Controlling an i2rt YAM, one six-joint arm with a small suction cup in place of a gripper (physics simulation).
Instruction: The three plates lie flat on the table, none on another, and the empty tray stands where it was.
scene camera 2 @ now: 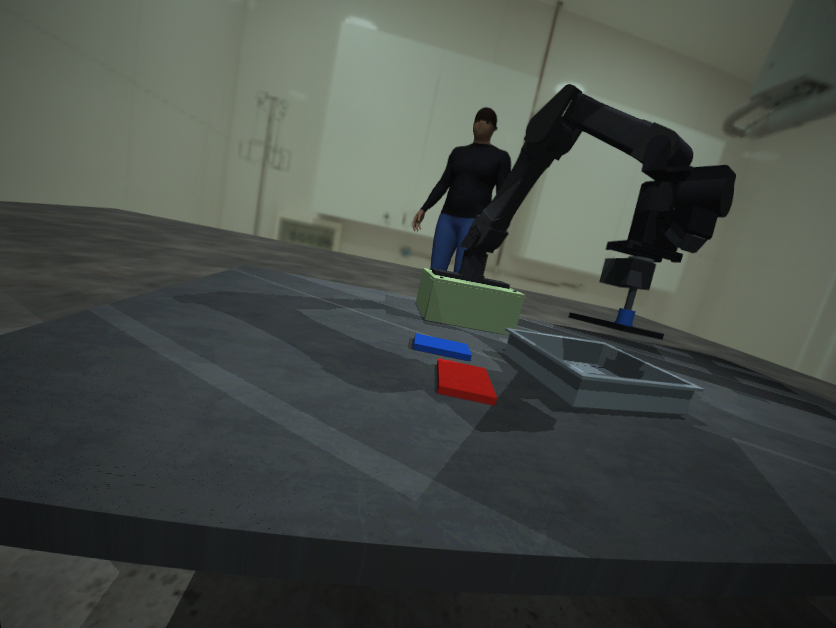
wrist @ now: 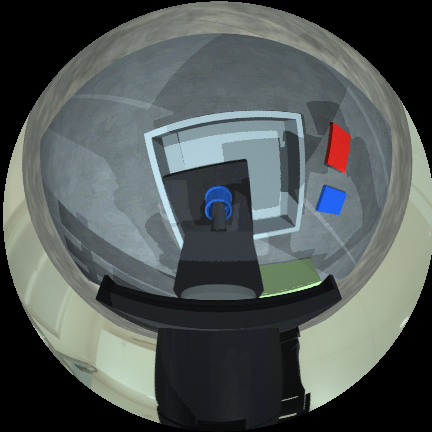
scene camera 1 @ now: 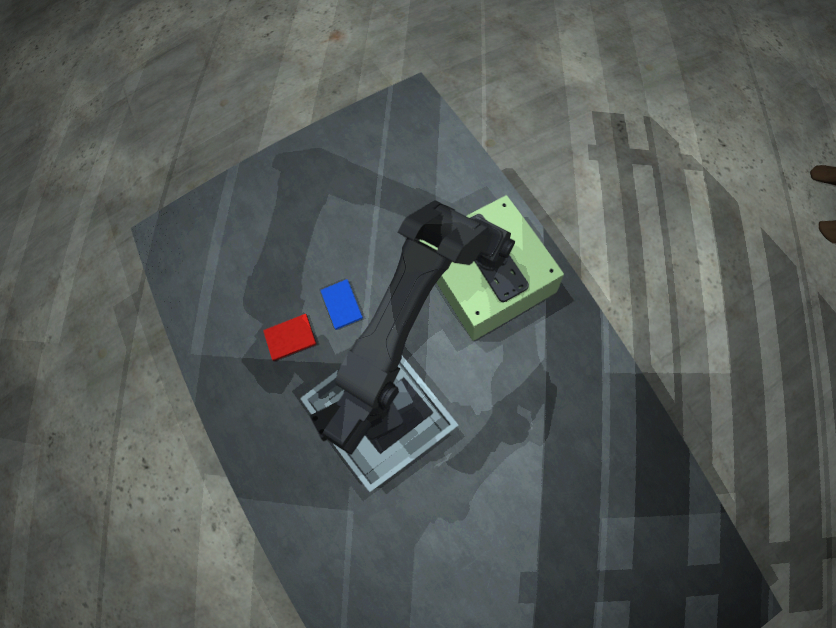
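Seen in the pictures: hand, tool point: (scene camera 2: 621, 330) (wrist: 218, 192); arm's base, link origin: (scene camera 2: 469, 280) (scene camera 1: 490, 257).
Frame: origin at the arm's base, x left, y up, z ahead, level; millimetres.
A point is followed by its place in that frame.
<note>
My suction cup (scene camera 2: 625, 318) (wrist: 217, 200) @[x 188, y 1, z 366 mm] is on a black plate (scene camera 2: 596, 320) @[x 149, y 7, z 347 mm] (wrist: 201, 177) @[x 205, y 13, z 388 mm] and holds it level in the air above the grey tray (scene camera 1: 444, 425) @[x 244, y -100, z 251 mm] (scene camera 2: 603, 391) @[x 109, y -75, z 474 mm] (wrist: 153, 160) @[x 286, y -53, z 404 mm]. The tray's floor below the plate looks bare. In scene camera 1 the arm hides the cup and the plate. A red plate (scene camera 1: 289, 337) @[x -91, y -92, z 458 mm] (scene camera 2: 465, 381) @[x -97, y -92, z 478 mm] (wrist: 338, 146) @[x -87, y -92, z 460 mm] and a blue plate (scene camera 1: 341, 303) @[x -104, y -92, z 318 mm] (scene camera 2: 442, 347) @[x -108, y -92, z 341 mm] (wrist: 331, 200) @[x -96, y -92, z 321 mm] lie flat on the dark table, apart from each other, beside the tray.
The arm's green base block (scene camera 1: 534, 249) @[x 30, y 0, z -92 mm] (scene camera 2: 468, 307) @[x -16, y -54, z 110 mm] (wrist: 287, 275) @[x -4, y -49, z 109 mm] stands behind the plates and the tray. A person (scene camera 2: 472, 187) stands beyond the table. The table's front edge (scene camera 2: 353, 561) @[x -221, y -118, z 739 mm] is near scene camera 2.
</note>
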